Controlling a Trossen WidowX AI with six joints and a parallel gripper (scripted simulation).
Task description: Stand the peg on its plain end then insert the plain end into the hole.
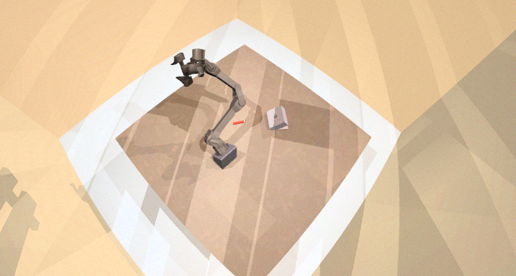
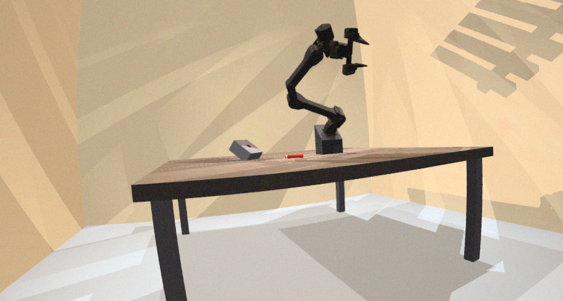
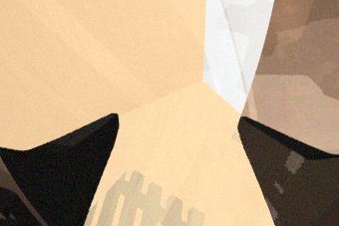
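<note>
Right now my gripper tip is 39 cm to the left of the red peg, 37 cm above it and 15 cm short of it. Round my gripper tip: grey sloped panel: 57 cm to the right, 33 cm below, 29 cm ahead.
</note>
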